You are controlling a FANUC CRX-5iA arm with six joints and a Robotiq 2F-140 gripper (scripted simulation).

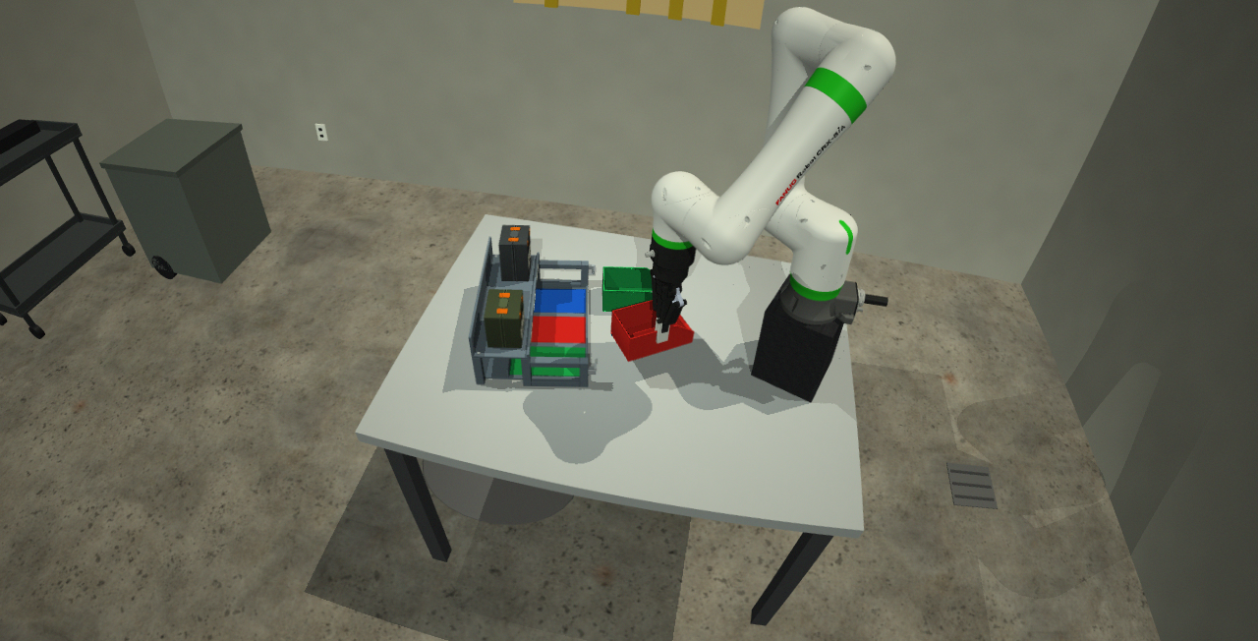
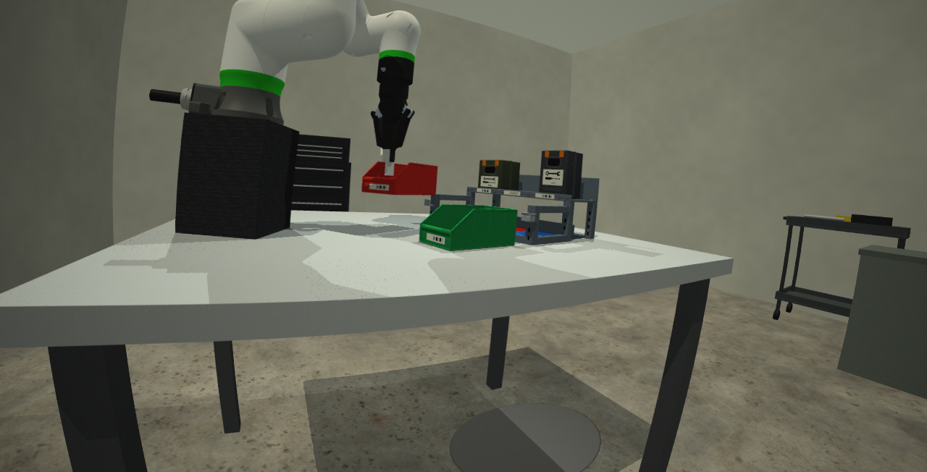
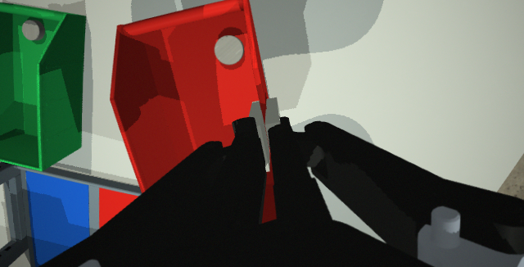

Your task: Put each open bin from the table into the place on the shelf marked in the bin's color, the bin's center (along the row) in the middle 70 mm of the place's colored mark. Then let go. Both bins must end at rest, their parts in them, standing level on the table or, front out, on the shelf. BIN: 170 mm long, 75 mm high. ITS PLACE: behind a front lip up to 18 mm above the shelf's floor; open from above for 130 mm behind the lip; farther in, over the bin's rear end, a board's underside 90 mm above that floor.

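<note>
Right now my hand is 4 cm to the left of the red bin, 4 cm above it and 3 cm short of it. Round my hand: green bin 26 cm to the right, 12 cm below, 11 cm ahead.
</note>
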